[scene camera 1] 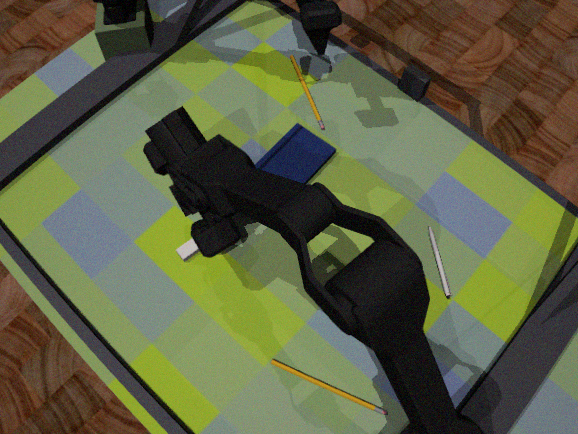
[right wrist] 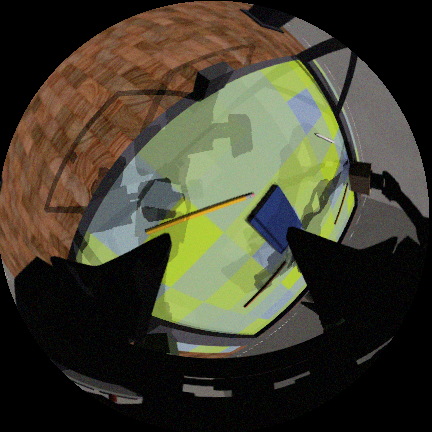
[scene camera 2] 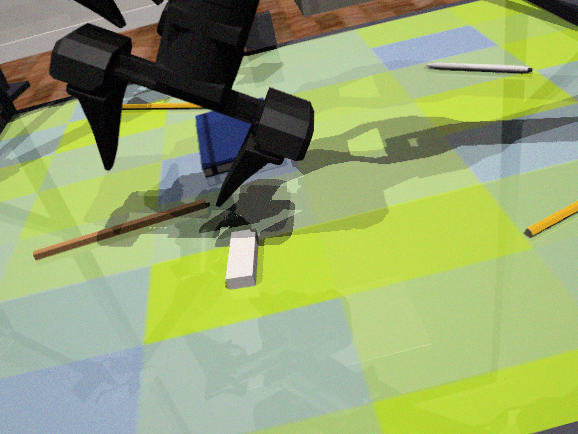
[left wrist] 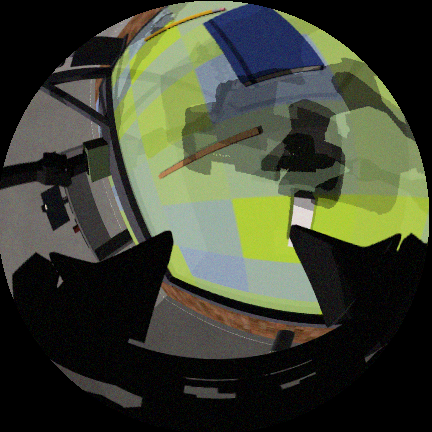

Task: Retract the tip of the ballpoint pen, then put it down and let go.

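Seen in the pictures: left gripper, between the fingertips: point(right wrist: 305, 287) point(scene camera 2: 164, 186) point(left wrist: 233, 233); right gripper, between the fingertips: point(scene camera 1: 317, 42) point(right wrist: 230, 236) point(scene camera 2: 141, 15); left arm's base, origin of its link: point(right wrist: 370, 179); right arm's base, origin of its link: point(scene camera 1: 120, 11) point(left wrist: 85, 161).
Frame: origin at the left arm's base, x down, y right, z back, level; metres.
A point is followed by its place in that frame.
The ballpoint pen, slim and silver-white with a dark end point(scene camera 1: 439, 262) {x 0.096, y 0.285, z -0.162 m} point(scene camera 2: 480, 67) {x 0.098, y 0.281, z -0.162 m} point(right wrist: 324, 138) {x 0.098, y 0.294, z -0.178 m}, lies on the patchwork table top, at the right in scene camera 1. Its other end tapers; whether the tip is out is too small to tell. It does not show in the left wrist view. My left gripper point(scene camera 2: 164, 186) {x 0.028, y 0.077, z -0.537 m} point(left wrist: 233, 233) {x 0.028, y 0.077, z -0.537 m} is open and empty, fingers pointing down above the table near the white eraser, well away from the pen. My right gripper point(scene camera 1: 320, 49) {x -0.022, y 0.437, z -0.552 m} point(right wrist: 230, 236) {x -0.022, y 0.437, z -0.552 m} is open and empty, high over the far side near a pencil, far from the pen.
A blue notebook point(scene camera 1: 300, 152) {x 0.092, y 0.298, z -0.471 m} point(scene camera 2: 222, 137) {x 0.092, y 0.264, z -0.488 m} point(left wrist: 265, 42) {x 0.092, y 0.247, z -0.469 m} point(right wrist: 275, 217) {x 0.092, y 0.299, z -0.473 m}, white eraser point(scene camera 1: 186, 250) {x 0.092, y 0.031, z -0.493 m} point(scene camera 2: 242, 260) {x 0.092, y 0.037, z -0.492 m} point(left wrist: 302, 212) {x 0.092, y 0.062, z -0.489 m}, brown stick point(scene camera 2: 120, 230) {x 0.100, y 0.141, z -0.605 m} point(left wrist: 210, 152) {x 0.099, y 0.142, z -0.580 m}, far yellow pencil point(scene camera 1: 307, 92) {x 0.098, y 0.416, z -0.551 m} point(right wrist: 200, 214) {x 0.097, y 0.421, z -0.561 m} and near yellow pencil point(scene camera 1: 330, 387) {x 0.097, y 0.011, z -0.176 m} point(scene camera 2: 552, 219) {x 0.098, y -0.011, z -0.247 m} lie about. The left arm stretches between pen and eraser.
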